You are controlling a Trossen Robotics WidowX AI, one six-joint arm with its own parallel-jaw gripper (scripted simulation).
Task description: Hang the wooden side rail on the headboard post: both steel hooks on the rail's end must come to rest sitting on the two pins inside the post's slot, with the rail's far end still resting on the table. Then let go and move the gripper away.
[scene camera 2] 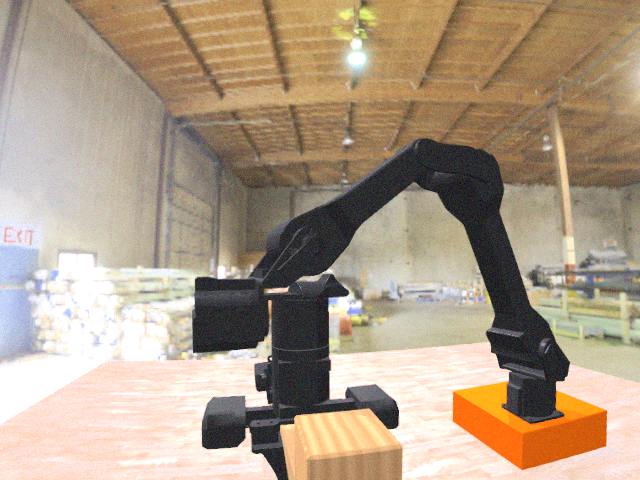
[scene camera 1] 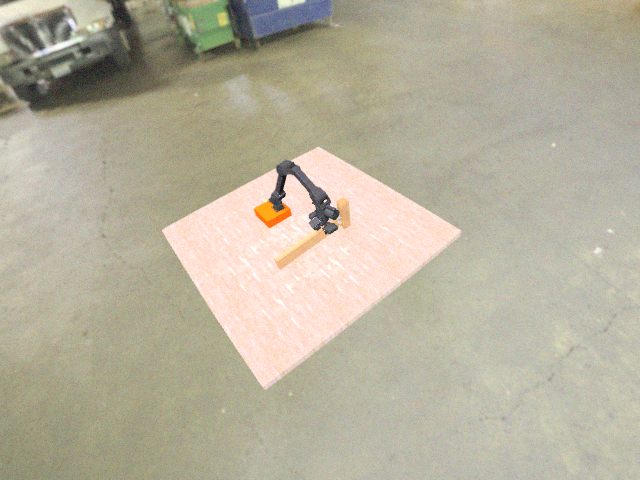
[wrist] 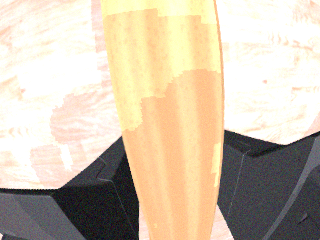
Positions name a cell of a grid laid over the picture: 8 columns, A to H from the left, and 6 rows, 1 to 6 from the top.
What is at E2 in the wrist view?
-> A wooden side rail.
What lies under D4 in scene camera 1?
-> A wooden side rail.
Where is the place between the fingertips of my gripper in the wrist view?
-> E4
